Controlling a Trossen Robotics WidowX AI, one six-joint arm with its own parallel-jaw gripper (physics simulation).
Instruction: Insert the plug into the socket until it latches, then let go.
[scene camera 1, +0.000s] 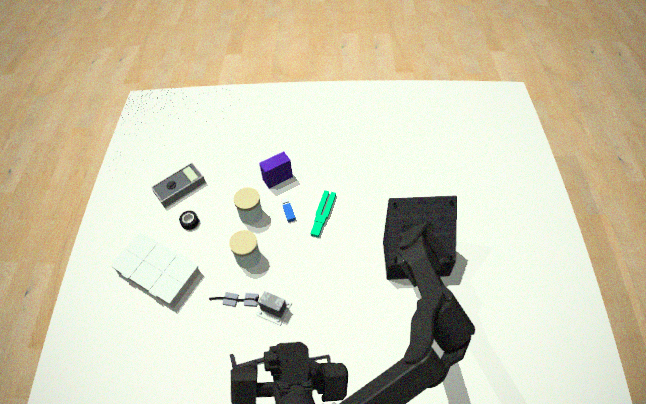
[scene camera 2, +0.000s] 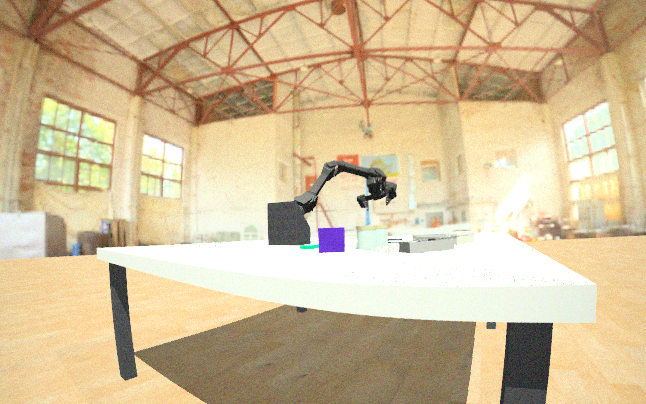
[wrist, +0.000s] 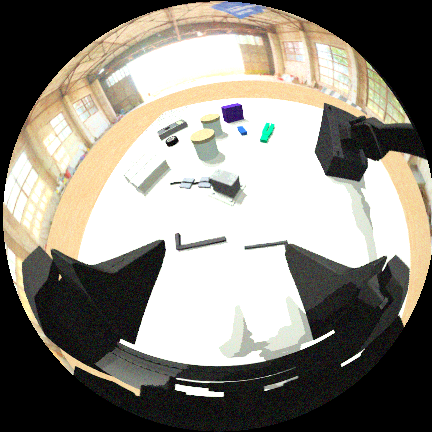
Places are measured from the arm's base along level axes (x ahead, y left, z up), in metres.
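Pixels of known places: gripper, fingertip midpoint: (scene camera 2: 377, 207) (wrist: 227, 248); arm's base, origin of the base link: (scene camera 1: 417, 238) (scene camera 2: 292, 218) (wrist: 347, 138).
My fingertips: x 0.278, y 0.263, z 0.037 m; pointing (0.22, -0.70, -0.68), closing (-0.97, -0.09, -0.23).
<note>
For each thing: its middle in the pictures, then the offset to it from my fingertips. "spot": a spot on its surface instead. Level surfaces: height alone.
- small grey box, body centre: (wrist: 223, 182) (scene camera 1: 271, 304) dy -0.166, dx +0.039, dz -0.125 m
- pale base plate, surface spot: (wrist: 227, 199) (scene camera 1: 275, 319) spot: dy -0.136, dx +0.031, dz -0.143 m
- thin dark cable, surface spot: (scene camera 1: 216, 298) (wrist: 175, 182) spot: dy -0.190, dx +0.166, dz -0.142 m
- table, its level: dz -0.147 m
- pale tiled block, body centre: (scene camera 1: 155, 269) (wrist: 140, 167) (scene camera 2: 442, 237) dy -0.263, dx +0.319, dz -0.130 m
- meter, body centre: (scene camera 2: 426, 244) (scene camera 1: 178, 184) (wrist: 171, 128) dy -0.517, dx +0.301, dz -0.132 m
- purple box, body centre: (scene camera 1: 276, 170) (scene camera 2: 331, 239) (wrist: 232, 112) dy -0.532, dx +0.036, dz -0.113 m
- green tweezers, body centre: (scene camera 1: 322, 213) (wrist: 266, 131) dy -0.409, dx -0.079, dz -0.141 m
A small grey box (scene camera 1: 272, 303) (wrist: 225, 183), dark on its sides, sits on a pale base plate (scene camera 1: 269, 318) (wrist: 227, 199). A thin dark cable (scene camera 1: 216, 298) (wrist: 176, 183) runs left from it through two flat grey-blue pieces (scene camera 1: 230, 299) (wrist: 187, 183). Which part is the plug and which the socket, and whether they are joined, I cannot tell. My gripper (scene camera 1: 289, 384) (scene camera 2: 375, 201) (wrist: 227, 248) is open and empty, with its fingers wide apart. It hangs above the table, on the near side of the grey box in scene camera 1 and apart from it.
Two thin black angled bars (wrist: 201, 243) (wrist: 266, 245) lie on the table (scene camera 1: 450, 130). Two tan-topped cylinders (scene camera 1: 243, 243) (scene camera 1: 247, 199), a pale tiled block (scene camera 1: 156, 267), a meter (scene camera 1: 179, 184), a black ring, a purple box (scene camera 1: 276, 170), a blue stick and green tweezers (scene camera 1: 323, 214) stand or lie beyond.
</note>
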